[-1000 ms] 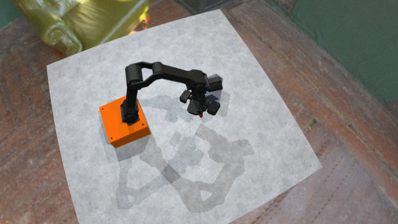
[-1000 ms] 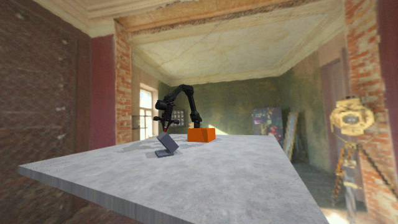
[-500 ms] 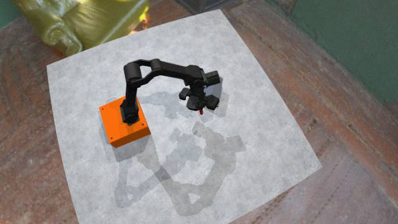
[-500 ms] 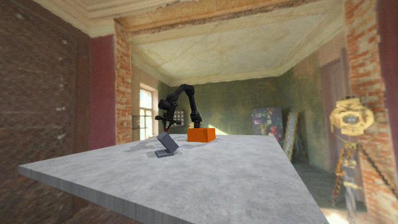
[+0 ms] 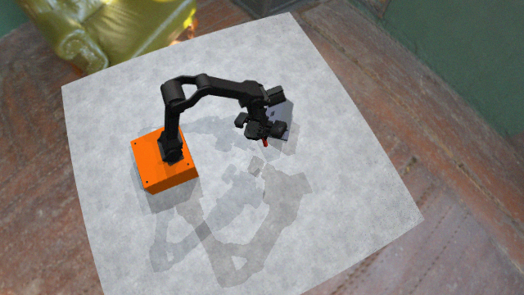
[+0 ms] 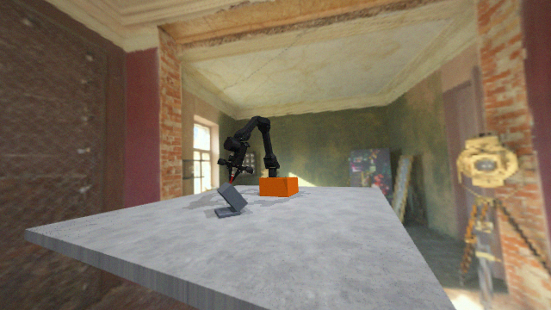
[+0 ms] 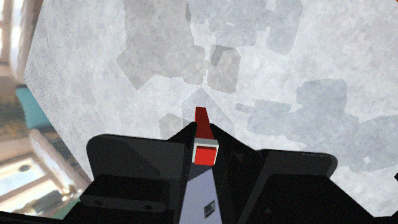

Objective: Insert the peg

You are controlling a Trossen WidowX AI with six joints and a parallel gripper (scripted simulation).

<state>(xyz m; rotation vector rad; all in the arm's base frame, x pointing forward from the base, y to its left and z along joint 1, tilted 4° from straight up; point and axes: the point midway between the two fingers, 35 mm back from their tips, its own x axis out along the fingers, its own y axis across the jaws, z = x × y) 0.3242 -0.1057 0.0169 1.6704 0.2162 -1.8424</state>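
Right now my gripper tip is 12 cm short of the grey sloped panel, 8 cm to the right of it and 5 cm above it. Round my gripper tip: red square peg: 2 cm above, 1 cm to the left.
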